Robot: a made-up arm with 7 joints.
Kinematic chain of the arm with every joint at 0, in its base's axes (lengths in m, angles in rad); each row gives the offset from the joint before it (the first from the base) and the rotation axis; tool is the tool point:
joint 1: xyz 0 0 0.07 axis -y
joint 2: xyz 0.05 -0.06 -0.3 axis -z
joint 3: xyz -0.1 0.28 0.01 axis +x
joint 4: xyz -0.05 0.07 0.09 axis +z
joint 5: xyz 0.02 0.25 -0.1 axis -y
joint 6: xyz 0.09 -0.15 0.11 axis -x
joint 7: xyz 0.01 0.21 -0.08 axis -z
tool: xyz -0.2 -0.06 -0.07
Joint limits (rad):
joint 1: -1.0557..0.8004
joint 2: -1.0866..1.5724
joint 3: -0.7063..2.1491
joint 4: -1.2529..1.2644
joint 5: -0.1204..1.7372
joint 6: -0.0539..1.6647
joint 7: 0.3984..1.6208
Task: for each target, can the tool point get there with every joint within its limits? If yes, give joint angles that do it. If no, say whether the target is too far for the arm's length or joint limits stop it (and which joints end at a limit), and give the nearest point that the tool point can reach.
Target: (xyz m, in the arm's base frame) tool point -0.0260 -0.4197 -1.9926
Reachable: no: too far | nearest point -0.0127 -0.0742 -0.9388 | short by 1.109 m
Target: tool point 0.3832 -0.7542 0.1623
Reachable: no: joint limits stop it (at a limit: joint 2, joint 4, joint 6, joint 7) | nearest point 0.3837 -0.4275 0.1624 | short by 0.327 m
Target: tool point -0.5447 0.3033 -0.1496
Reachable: yes | joints -0.5151 -0.6726 -0.0196 0.8350 1.2714 1.0822 0.5803
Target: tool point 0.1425 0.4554 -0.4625
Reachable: yes | joints 0.4521 -0.4211 -0.4187 -0.8098 0.3948 0.1739 0.5884
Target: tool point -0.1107 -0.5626 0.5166
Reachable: no: joint limits stop it (at a limit: joint 1, joint 2, joint 6, joint 7) | nearest point -0.1454 -0.4800 0.4610 | short by 0.105 m
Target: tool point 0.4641 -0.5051 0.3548
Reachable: no: joint limits stop it (at a limit: joint 1, joint 2, joint 6, joint 7) | nearest point 0.4612 -0.4132 0.3270 | short by 0.096 m
